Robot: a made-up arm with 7 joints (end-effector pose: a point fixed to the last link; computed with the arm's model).
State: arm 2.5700 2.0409 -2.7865 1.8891 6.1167 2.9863 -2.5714
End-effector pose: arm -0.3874 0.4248 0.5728 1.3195 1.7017 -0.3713
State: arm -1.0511 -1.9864 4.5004 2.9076 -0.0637 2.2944 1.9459
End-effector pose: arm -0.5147 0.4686 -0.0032 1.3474 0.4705 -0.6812
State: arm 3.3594 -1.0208 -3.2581 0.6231 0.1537 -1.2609 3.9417
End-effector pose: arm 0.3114 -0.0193 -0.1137 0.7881 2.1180 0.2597
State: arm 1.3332 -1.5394 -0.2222 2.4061 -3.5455 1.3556 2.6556
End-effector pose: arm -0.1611 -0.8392 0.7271 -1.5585 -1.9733 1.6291
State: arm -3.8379 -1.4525 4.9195 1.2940 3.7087 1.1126 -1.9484
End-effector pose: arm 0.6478 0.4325 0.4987 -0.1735 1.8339 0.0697
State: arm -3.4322 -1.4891 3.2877 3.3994 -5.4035 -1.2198 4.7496
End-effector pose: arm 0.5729 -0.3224 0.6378 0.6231 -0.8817 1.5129
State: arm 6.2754 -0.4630 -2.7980 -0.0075 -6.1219 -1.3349 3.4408
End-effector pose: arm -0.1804 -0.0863 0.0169 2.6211 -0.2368 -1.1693
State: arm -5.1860 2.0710 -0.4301 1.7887 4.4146 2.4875 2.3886
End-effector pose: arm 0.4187 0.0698 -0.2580 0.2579 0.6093 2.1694
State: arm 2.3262 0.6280 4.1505 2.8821 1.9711 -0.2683 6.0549
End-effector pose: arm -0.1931 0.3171 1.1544 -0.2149 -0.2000 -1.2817
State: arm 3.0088 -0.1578 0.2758 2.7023 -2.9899 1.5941 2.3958
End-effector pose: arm 0.0215 -0.0184 1.2670 -0.6480 1.1429 -0.3934
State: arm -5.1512 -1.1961 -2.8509 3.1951 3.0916 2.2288 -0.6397
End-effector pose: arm -0.3201 -0.5479 0.8310 -0.6560 -1.3291 -2.3362
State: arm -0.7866 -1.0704 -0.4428 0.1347 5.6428 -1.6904 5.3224
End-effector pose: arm 0.1380 -0.2583 0.5675 0.2652 0.2513 1.3740
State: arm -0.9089 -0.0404 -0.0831 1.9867 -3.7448 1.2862 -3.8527
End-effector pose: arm 0.3459 -0.4440 1.0596 -0.0912 0.6122 1.1770
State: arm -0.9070 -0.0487 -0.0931 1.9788 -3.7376 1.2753 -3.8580
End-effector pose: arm 0.3400 -0.4470 1.0600 -0.0808 0.6003 1.1653
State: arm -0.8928 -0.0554 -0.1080 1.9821 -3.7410 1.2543 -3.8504
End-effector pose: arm 0.3358 -0.4454 1.0641 -0.0670 0.5968 1.1628
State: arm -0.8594 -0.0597 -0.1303 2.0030 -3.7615 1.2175 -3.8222
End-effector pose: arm 0.3343 -0.4365 1.0740 -0.0479 0.6058 1.1748
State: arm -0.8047 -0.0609 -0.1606 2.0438 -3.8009 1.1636 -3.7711
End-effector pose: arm 0.3346 -0.4193 1.0899 -0.0229 0.6265 1.2009
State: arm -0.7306 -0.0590 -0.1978 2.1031 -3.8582 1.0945 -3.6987
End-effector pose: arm 0.3350 -0.3944 1.1109 0.0073 0.6544 1.2372
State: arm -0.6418 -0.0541 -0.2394 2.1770 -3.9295 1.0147 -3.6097
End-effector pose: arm 0.3332 -0.3631 1.1351 0.0402 0.6825 1.2787
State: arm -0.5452 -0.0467 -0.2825 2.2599 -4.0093 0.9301 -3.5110
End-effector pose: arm 0.3274 -0.3279 1.1602 0.0724 0.7038 1.3205
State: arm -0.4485 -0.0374 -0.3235 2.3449 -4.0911 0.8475 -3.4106
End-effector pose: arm 0.3171 -0.2920 1.1837 0.1002 0.7143 1.3602
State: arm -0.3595 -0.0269 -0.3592 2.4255 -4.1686 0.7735 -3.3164
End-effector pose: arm 0.3035 -0.2581 1.2039 0.1202 0.7146 1.3964
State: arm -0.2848 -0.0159 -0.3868 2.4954 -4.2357 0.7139 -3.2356
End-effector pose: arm 0.2896 -0.2288 1.2194 0.1316 0.7091 1.4286
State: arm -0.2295 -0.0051 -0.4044 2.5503 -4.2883 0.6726 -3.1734
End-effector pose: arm 0.2783 -0.2057 1.2301 0.1351 0.7043 1.4549
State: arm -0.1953 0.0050 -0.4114 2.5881 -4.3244 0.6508 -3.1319
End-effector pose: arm 0.2720 -0.1892 1.2364 0.1329 0.7055 1.4746
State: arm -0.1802 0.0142 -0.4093 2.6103 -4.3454 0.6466 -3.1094
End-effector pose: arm 0.2713 -0.1787 1.2391 0.1269 0.7145 1.4874
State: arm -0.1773 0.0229 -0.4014 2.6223 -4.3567 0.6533 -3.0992
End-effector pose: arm 0.2746 -0.1720 1.2397 0.1194 0.7292 1.4955
